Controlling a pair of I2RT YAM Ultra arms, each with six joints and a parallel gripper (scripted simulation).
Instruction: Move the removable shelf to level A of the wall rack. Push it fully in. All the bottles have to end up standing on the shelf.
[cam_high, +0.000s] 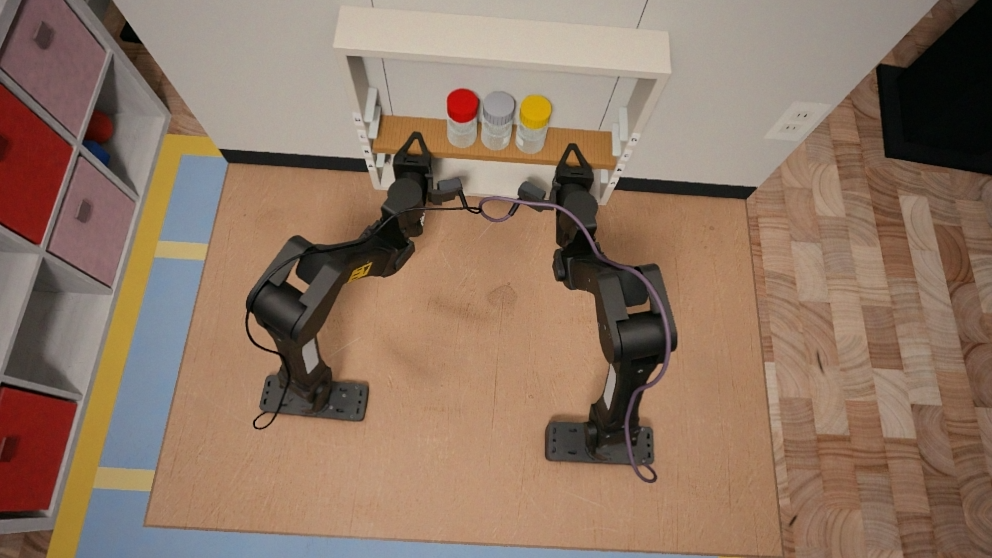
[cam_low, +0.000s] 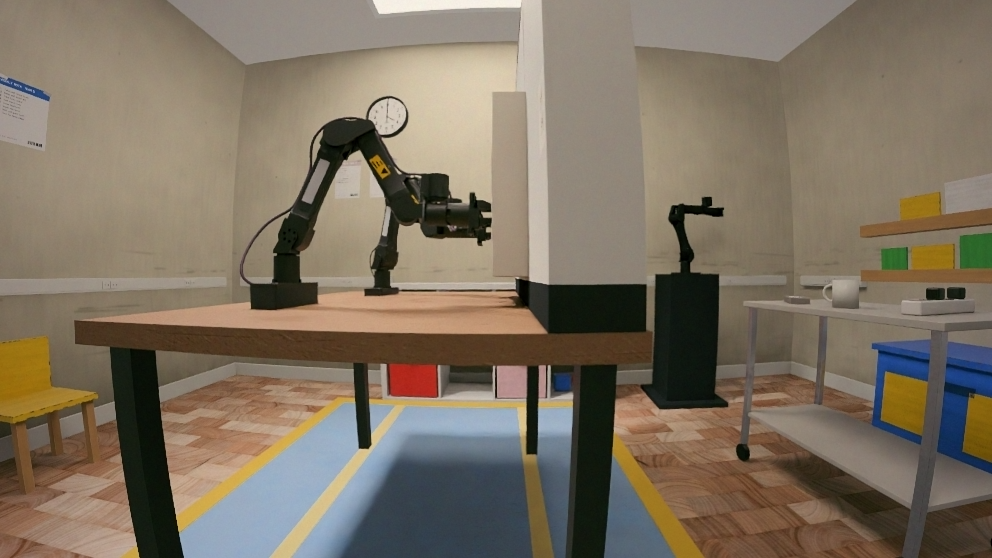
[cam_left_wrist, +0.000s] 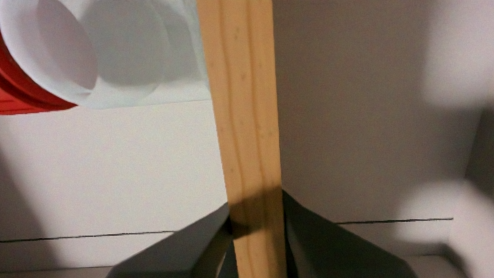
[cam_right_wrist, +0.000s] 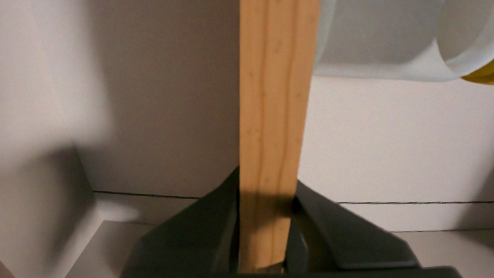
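Now: the yellow-capped bottle 80 mm to the left of my right hand and 60 mm above it. Also, from my right hand: shelf board 150 mm to the left, 10 mm behind; then wall rack 150 mm to the left, 60 mm above, 10 mm behind; then grey-capped bottle 150 mm to the left, 60 mm above, 10 mm behind.
Right now the red-capped bottle is 2 cm ahead of my left hand, 8 cm to the right of it and 6 cm above it. Round my left hand: shelf board: 2 cm ahead, 15 cm to the right; wall rack: 2 cm ahead, 15 cm to the right, 6 cm above; grey-capped bottle: 2 cm ahead, 15 cm to the right, 6 cm above.
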